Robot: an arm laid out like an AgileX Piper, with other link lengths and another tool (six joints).
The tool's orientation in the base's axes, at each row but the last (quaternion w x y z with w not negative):
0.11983 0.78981 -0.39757 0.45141
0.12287 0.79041 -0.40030 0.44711
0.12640 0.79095 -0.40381 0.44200
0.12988 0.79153 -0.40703 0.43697
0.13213 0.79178 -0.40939 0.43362
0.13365 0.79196 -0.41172 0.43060
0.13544 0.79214 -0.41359 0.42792
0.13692 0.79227 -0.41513 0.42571
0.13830 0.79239 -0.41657 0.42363
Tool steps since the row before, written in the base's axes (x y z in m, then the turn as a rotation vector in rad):
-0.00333 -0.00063 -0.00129 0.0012 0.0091 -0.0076
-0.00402 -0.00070 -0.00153 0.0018 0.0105 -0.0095
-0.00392 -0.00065 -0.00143 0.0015 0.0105 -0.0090
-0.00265 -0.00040 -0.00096 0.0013 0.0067 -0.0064
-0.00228 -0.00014 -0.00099 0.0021 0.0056 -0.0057
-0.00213 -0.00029 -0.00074 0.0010 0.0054 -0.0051
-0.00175 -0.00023 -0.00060 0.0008 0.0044 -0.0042
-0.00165 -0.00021 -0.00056 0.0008 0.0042 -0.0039
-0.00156 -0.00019 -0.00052 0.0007 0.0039 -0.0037
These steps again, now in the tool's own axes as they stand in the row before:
-0.00164 0.00308 -0.00098 -0.0105 -0.0056 0.0000
-0.00199 0.00369 -0.00119 -0.0126 -0.0066 0.0007
-0.00191 0.00358 -0.00115 -0.0123 -0.0065 0.0002
-0.00131 0.00241 -0.00077 -0.0083 -0.0043 0.0007
-0.00137 0.00197 -0.00066 -0.0069 -0.0043 0.0014
-0.00105 0.00192 -0.00061 -0.0066 -0.0034 0.0005
-0.00086 0.00158 -0.00050 -0.0055 -0.0028 0.0005
-0.00081 0.00148 -0.00047 -0.0051 -0.0027 0.0004
-0.00076 0.00140 -0.00045 -0.0048 -0.0024 0.0004

